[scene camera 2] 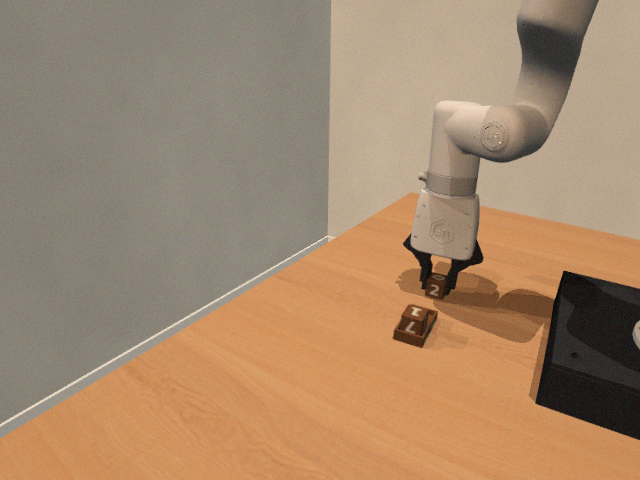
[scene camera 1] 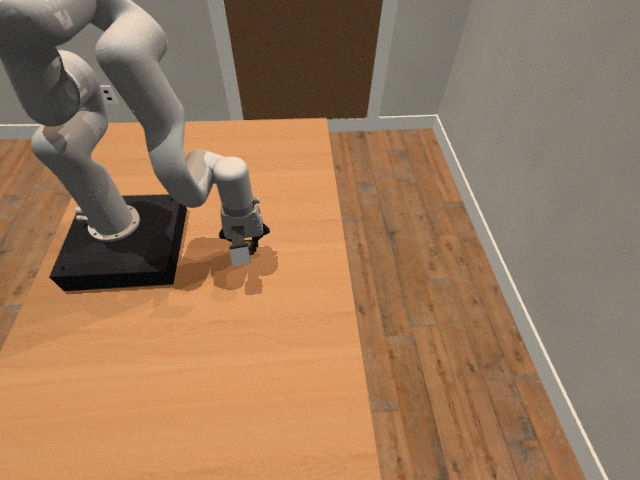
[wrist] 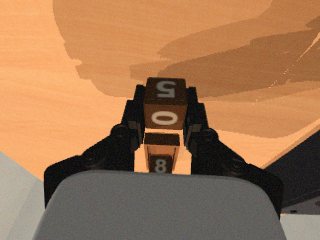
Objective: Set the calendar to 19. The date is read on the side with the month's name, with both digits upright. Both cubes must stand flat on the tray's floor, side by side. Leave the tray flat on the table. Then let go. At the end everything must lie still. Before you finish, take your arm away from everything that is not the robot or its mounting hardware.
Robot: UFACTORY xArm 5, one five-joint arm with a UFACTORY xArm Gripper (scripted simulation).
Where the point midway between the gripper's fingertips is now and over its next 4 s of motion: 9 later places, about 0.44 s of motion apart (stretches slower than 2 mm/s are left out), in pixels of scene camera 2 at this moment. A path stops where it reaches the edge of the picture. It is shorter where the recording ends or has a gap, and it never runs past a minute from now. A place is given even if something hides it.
My gripper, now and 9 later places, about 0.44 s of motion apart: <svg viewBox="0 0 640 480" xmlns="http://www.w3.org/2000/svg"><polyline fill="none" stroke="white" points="436,288 436,290 436,290 437,285 441,255 444,240 442,238 435,245 429,253 425,262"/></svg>
